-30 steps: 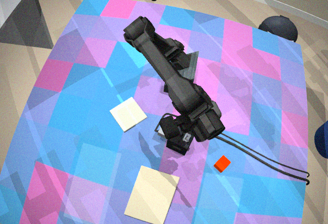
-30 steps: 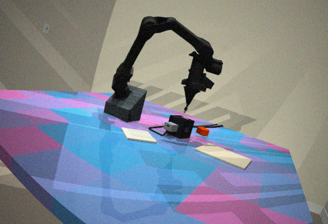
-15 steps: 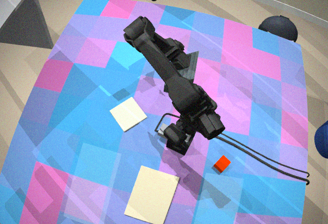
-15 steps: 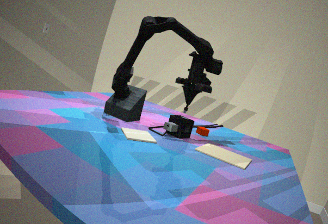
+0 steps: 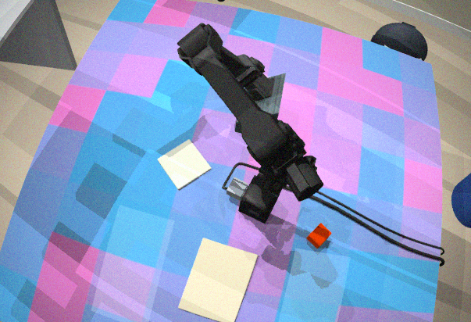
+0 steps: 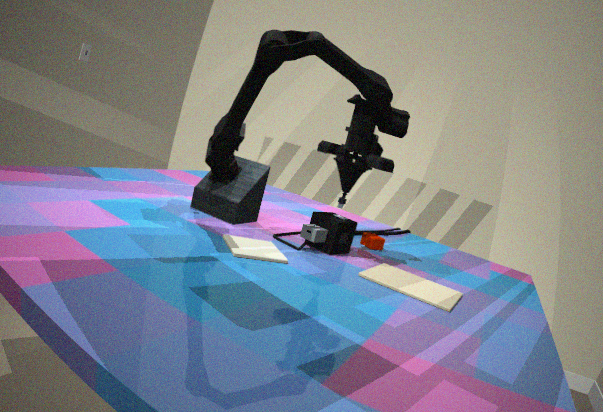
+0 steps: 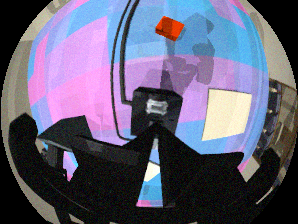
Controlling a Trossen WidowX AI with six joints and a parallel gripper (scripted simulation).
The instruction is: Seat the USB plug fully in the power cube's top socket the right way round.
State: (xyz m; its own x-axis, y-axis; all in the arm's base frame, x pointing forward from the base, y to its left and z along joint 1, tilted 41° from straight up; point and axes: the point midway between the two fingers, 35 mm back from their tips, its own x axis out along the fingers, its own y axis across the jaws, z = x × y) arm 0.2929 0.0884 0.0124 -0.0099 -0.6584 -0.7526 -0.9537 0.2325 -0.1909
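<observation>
Now: the usb plug 20 mm below my gripper tip. The rest, counted from my gripper tip: orange block: 160 mm to the left, 120 mm below, 60 mm ahead; then usb socket: 70 mm below, 10 mm to the left; then white tile: 230 mm to the right, 130 mm below, 70 mm behind.
</observation>
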